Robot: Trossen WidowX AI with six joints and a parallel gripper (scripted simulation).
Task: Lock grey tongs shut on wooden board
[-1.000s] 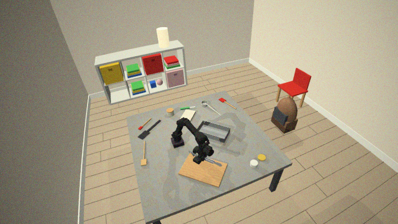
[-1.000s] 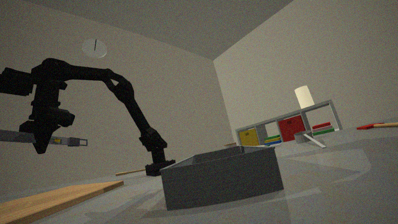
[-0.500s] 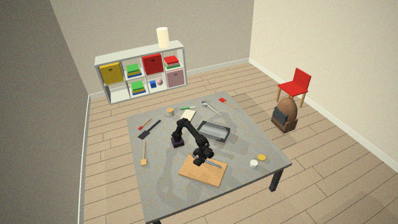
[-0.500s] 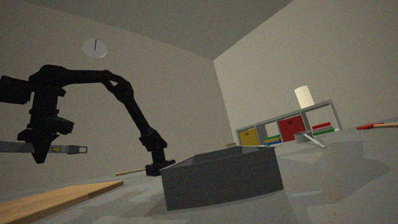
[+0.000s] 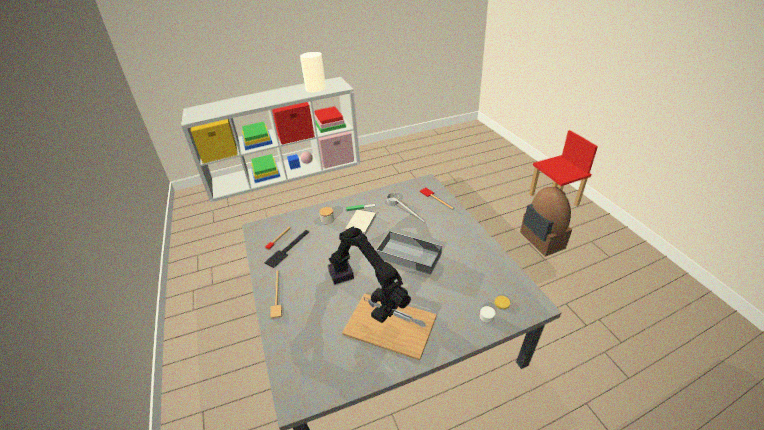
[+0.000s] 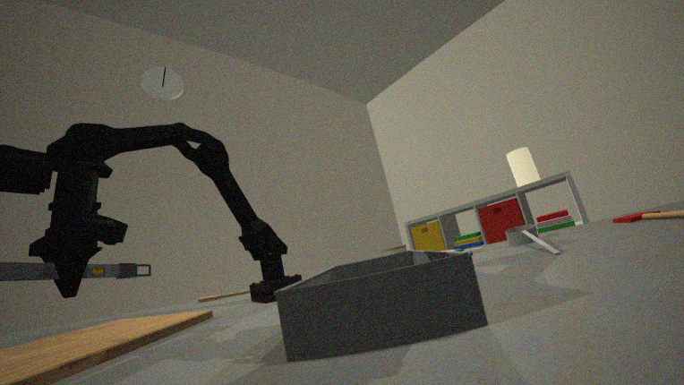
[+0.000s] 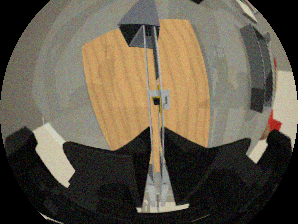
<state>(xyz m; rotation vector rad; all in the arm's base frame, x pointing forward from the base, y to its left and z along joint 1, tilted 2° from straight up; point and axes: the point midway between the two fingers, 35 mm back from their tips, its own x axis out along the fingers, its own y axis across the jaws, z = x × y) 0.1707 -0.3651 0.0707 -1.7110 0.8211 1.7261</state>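
Right now my gripper tip is 7 cm above the wooden board. The rest, counted from my gripper tip: grey roasting tin: 41 cm to the left, 20 cm ahead, 5 cm below; yellow disc: 53 cm ahead, 7 cm below, 2 cm to the right; white puck: 43 cm ahead, 7 cm to the right, 6 cm below.
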